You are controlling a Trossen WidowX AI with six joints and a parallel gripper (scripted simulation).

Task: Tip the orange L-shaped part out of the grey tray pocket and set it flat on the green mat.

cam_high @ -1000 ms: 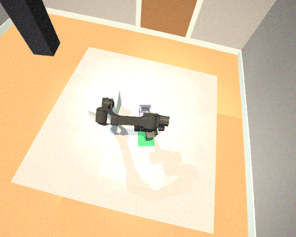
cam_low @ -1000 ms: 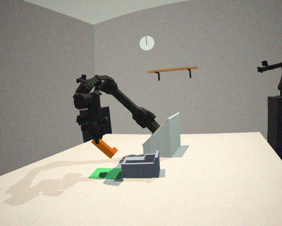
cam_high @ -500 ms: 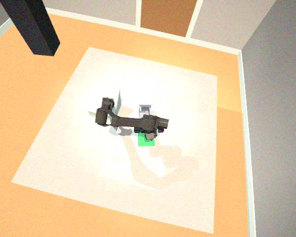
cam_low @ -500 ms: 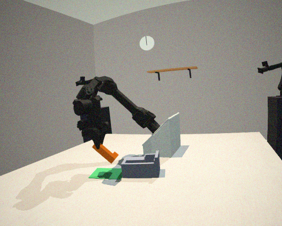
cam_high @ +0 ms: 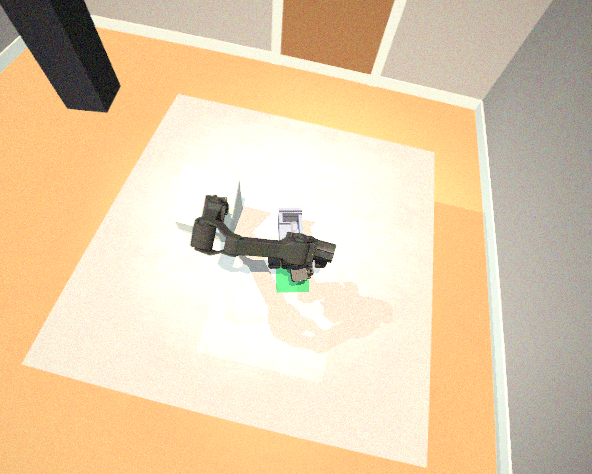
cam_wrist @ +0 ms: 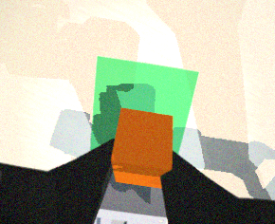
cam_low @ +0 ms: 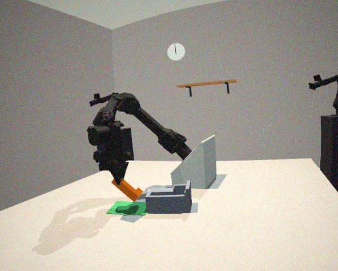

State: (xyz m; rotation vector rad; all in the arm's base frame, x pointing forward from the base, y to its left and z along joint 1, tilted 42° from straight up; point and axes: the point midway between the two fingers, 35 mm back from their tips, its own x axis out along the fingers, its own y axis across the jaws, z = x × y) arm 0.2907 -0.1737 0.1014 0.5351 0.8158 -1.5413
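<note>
Now: gripper tip 11 cm above the green mat and 2 cm to the right of it. Also, from my gripper tip: orange L-shaped part (3 cm to the left, 3 cm below, 2 cm behind).
</note>
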